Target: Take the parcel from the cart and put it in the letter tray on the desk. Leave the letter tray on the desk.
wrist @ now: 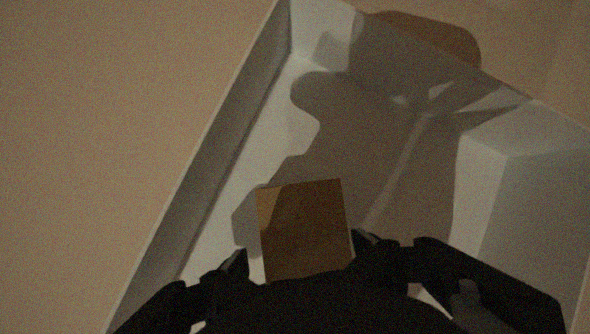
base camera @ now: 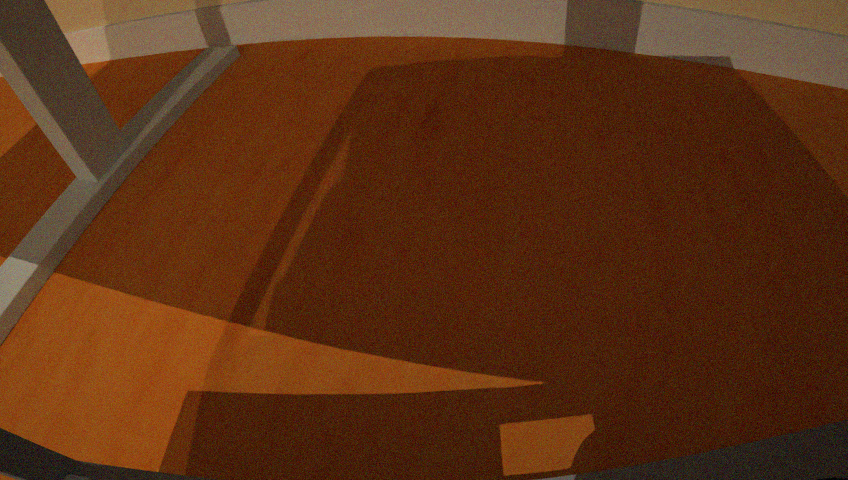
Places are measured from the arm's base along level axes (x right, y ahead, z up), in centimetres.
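Where they show: gripper, between the fingertips: (wrist: 300, 250).
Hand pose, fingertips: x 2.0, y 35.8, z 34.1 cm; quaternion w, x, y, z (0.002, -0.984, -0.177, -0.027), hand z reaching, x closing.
Note:
Things, the pixels of their top centre, and the offset from my fingertips. Level surfaces: height alone.
- brown box-shaped parcel, centre of its top: (wrist: 308, 263) dy +0.9, dx -0.1, dz +4.5 cm
- white letter tray, centre of its top: (wrist: 367, 323) dy -1.6, dx +3.6, dz +4.7 cm
- tan desk top, height of its surface: dz -1.8 cm
- orange-brown floor, height of its surface: dz -73.8 cm
The brown box-shaped parcel (wrist: 306, 230) is in the lower middle of the wrist view, inside the white letter tray (wrist: 222, 145). My gripper (wrist: 300, 250) is open, with one fingertip on each side of the parcel and a gap showing at the left one. The parcel's lower end is hidden behind the gripper's dark body. The tray stands on the tan desk top (wrist: 90, 110). Its left wall, far wall and a raised block-like part at the right show. The cart cannot be made out in either view.
In the base camera view a grey metal leg frame (base camera: 65, 89) with a floor bar stands at the left on the orange-brown floor (base camera: 119, 344). A pale skirting and wall (base camera: 416, 20) run along the back. Wide shadows lie across the floor and the tray.

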